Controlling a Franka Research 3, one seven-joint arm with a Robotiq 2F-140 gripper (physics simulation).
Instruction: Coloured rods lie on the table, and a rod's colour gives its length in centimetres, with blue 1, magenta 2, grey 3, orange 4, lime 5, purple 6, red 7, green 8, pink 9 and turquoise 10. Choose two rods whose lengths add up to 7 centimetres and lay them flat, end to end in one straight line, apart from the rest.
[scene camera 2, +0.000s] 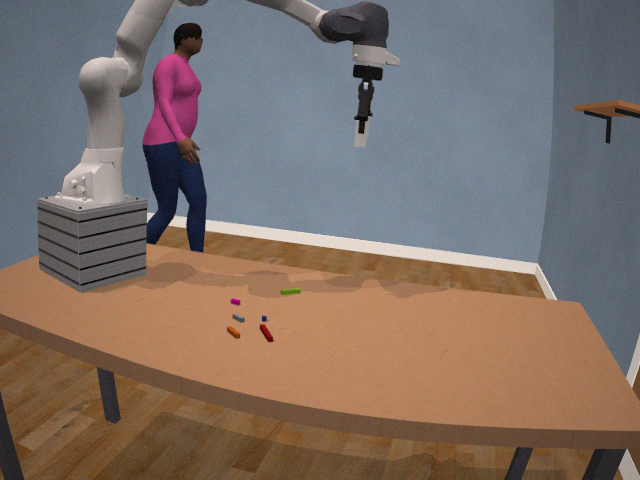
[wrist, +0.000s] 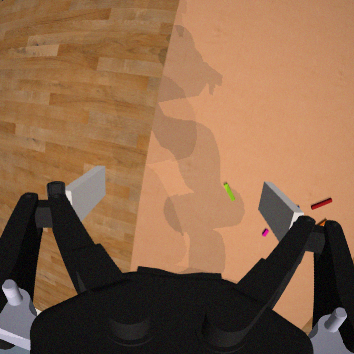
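A lime rod (scene camera 2: 290, 291) (wrist: 229, 192) lies toward the table's far edge. A magenta rod (scene camera 2: 235, 301) (wrist: 265, 232) lies to its left in the scene view. A grey rod (scene camera 2: 238, 317), a blue rod (scene camera 2: 264, 318), an orange rod (scene camera 2: 233, 332) and a red rod (scene camera 2: 266, 332) lie apart from each other, nearer the front. In the wrist view the red rod (wrist: 321, 203) shows whole, the orange rod (wrist: 322, 222) shows in part, and the right finger hides the grey one. My gripper (scene camera 2: 361, 139) (wrist: 183, 188) is open and empty, high above the table's far side.
The wooden table (scene camera 2: 439, 351) (wrist: 280, 75) carries the rods and the striped base block (scene camera 2: 111, 242) at its left end. A person (scene camera 2: 175, 103) in a pink top stands behind the table. A wall shelf (scene camera 2: 612, 107) is at the right. Shadows fall across the far side.
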